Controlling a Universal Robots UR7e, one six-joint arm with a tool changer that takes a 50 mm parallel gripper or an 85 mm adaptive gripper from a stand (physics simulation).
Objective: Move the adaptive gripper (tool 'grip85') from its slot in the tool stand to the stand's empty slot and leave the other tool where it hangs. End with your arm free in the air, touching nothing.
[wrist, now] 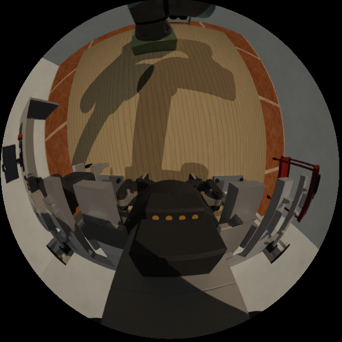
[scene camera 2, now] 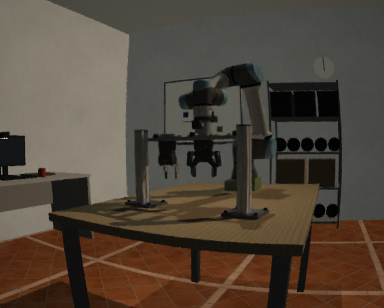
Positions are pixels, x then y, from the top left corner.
adaptive gripper: wrist 170,199; scene camera 2 203,152
